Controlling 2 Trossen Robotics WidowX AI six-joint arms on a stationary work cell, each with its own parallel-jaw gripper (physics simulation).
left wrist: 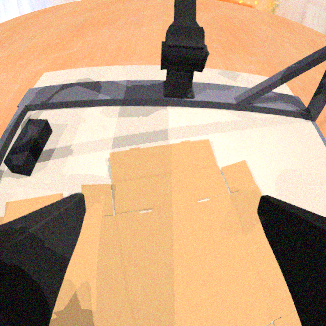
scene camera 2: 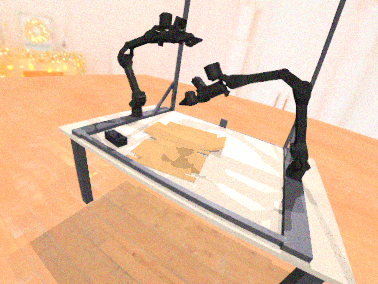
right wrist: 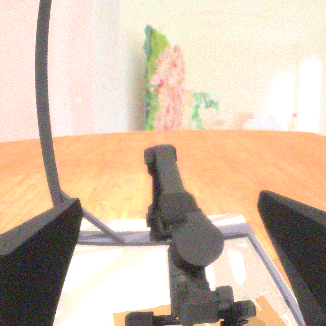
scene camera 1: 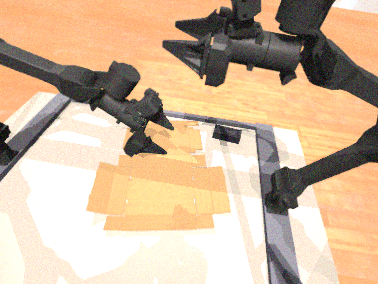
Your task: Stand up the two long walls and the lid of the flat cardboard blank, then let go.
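Where they show: left gripper, fingertip midpoint: (left wrist: 175,204) (scene camera 2: 184,103) (scene camera 1: 170,141); right gripper, fingertip midpoint: (scene camera 2: 198,38) (right wrist: 171,204) (scene camera 1: 169,32); left arm's base at its link origin: (scene camera 2: 293,176) (right wrist: 157,235) (scene camera 1: 4,157); right arm's base at its link origin: (left wrist: 177,89) (scene camera 2: 136,115) (scene camera 1: 275,204).
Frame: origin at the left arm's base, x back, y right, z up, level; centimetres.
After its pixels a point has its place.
The cardboard blank (scene camera 1: 160,197) {x -55.3, y 3.3, z -1.7 cm} (scene camera 2: 175,142) {x -55.2, y -9.5, z -1.6 cm} (left wrist: 200,250) {x -58.4, y 1.4, z -1.8 cm} lies flat on the table, its panels, side flaps and lid section all down. In scene camera 1 the near long wall (scene camera 1: 159,223) {x -57.1, y 11.7, z -1.1 cm} is the strip at the lower edge; the lid section (scene camera 1: 187,140) {x -59.9, y -22.7, z -1.1 cm} is at the far end, partly hidden by my left gripper (scene camera 1: 169,141) {x -56.8, y -3.9, z 17.0 cm} (scene camera 2: 182,103) {x -56.8, y -3.9, z 17.0 cm} (left wrist: 171,196) {x -56.8, y -3.9, z 17.0 cm}. That gripper is open and empty, above the blank. My right gripper (scene camera 1: 170,33) {x -57.0, y -0.4, z 46.4 cm} (scene camera 2: 201,40) {x -57.0, y -0.4, z 46.4 cm} is open and empty, raised high, well away from the cardboard.
A small black block (scene camera 1: 227,134) {x -75.2, y -26.8, z 1.6 cm} (scene camera 2: 116,137) {x -72.6, y -30.5, z 1.6 cm} (left wrist: 29,147) {x -73.2, y -26.7, z 1.6 cm} lies on the table near a corner of the grey frame (scene camera 1: 270,165) {x -91.5, y -15.6, z 0.1 cm} (scene camera 2: 185,192) (left wrist: 145,95) {x -88.7, y -7.0, z 0.1 cm}. My right arm's base (scene camera 1: 284,192) {x -88.7, y 3.4, z 12.3 cm} (left wrist: 184,55) stands on the frame. My left arm (right wrist: 175,205) {x -36.3, y -2.9, z 34.4 cm} shows in the right wrist view.
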